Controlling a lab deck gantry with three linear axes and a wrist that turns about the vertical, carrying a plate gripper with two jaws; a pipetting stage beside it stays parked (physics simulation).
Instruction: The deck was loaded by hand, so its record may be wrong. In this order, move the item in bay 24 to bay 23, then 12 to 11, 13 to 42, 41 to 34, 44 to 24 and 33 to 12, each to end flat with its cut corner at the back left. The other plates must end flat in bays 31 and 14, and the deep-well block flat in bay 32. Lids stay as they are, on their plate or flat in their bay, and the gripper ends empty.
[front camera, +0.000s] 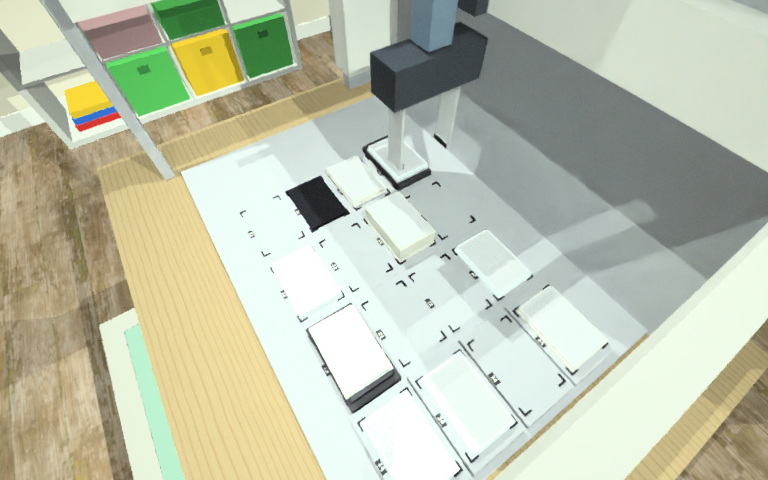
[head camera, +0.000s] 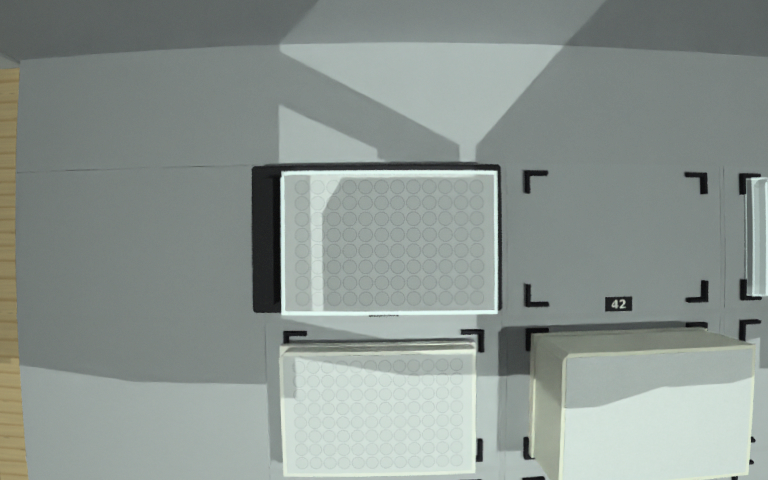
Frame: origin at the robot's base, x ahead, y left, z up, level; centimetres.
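Seen in the pictures: gripper, between the fingertips: (front camera: 419, 152); robot's base, origin of its link: (front camera: 241, 213).
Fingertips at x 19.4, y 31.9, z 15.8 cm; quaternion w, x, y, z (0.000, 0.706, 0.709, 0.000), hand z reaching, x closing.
Note:
Pixels of each thing's top centre, then the offset from my fingertips to it. "spot": a spot on its surface instead.
- pale plate, centre of its top: (head camera: 389, 242) (front camera: 397, 154) dx -12.6, dy +4.3, dz -12.1 cm
- wider black base, a spot on its surface: (head camera: 263, 243) spot: dx -20.0, dy +4.4, dz -12.7 cm
- cream plate, centre of its top: (head camera: 378, 415) (front camera: 355, 177) dx -13.4, dy -6.6, dz -14.0 cm
- deep-well block, centre of its top: (head camera: 661, 418) (front camera: 399, 219) dx +3.4, dy -6.2, dz -11.6 cm
- bay 12, a spot on its surface: (front camera: 307, 280) spot: dx +4.1, dy -27.5, dz -14.1 cm
- bay 14, a spot on its surface: (front camera: 408, 438) spot: dx +35.5, dy -27.2, dz -12.9 cm
- bay 24, a spot on its surface: (front camera: 467, 403) spot: dx +36.6, dy -17.1, dz -12.9 cm
- bay 43, a spot on its surface: (front camera: 492, 263) spot: dx +20.4, dy +3.8, dz -14.4 cm
- bay 44, a spot on its surface: (front camera: 561, 329) spot: dx +36.7, dy +3.6, dz -12.9 cm
- flat black rectangle, a spot on its surface: (front camera: 317, 202) spot: dx -12.4, dy -16.9, dz -15.0 cm
- label, a spot on its surface: (head camera: 618, 303) spot: dx +3.4, dy -0.1, dz -15.7 cm
My gripper (front camera: 421, 155) hangs over bay 41, jaws apart and holding nothing; its jaws do not show in the head view. Below, a pale plate (front camera: 408, 160) (head camera: 396, 243) lies on a wider black base (head camera: 263, 243). A cream plate (front camera: 355, 180) (head camera: 379, 413) is in bay 31, the deep-well block (front camera: 400, 225) (head camera: 651, 430) in bay 32. Plates lie in bay 12 (front camera: 307, 280), bay 14 (front camera: 408, 438), bay 24 (front camera: 467, 403), bay 43 (front camera: 492, 263) and bay 44 (front camera: 561, 329). Bay 13 holds a plate (front camera: 352, 353) on a black base (front camera: 376, 392). Cut corners are unclear.
A flat black rectangle (front camera: 317, 202) lies in bay 21, in front of bay 31. Bay 42's corner marks and label (head camera: 618, 303) show right of bay 41. The tall deep-well block stands close in front of bay 42. Grey frame posts and a wall border the deck.

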